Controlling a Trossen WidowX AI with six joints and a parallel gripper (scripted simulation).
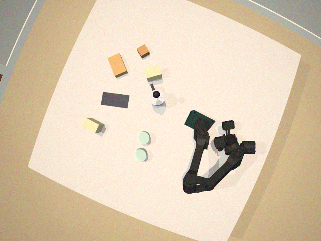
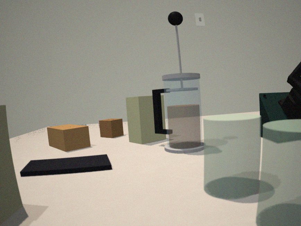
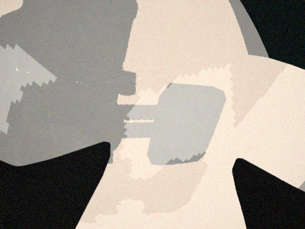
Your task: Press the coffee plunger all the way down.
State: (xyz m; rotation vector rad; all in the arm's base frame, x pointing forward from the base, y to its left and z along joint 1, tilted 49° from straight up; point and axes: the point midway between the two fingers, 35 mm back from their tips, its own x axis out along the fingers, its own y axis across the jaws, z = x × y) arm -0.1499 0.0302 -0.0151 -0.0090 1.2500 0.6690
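My gripper tip is now 43 cm short of the glass coffee press, 12 cm below it and 4 cm to the left of it.
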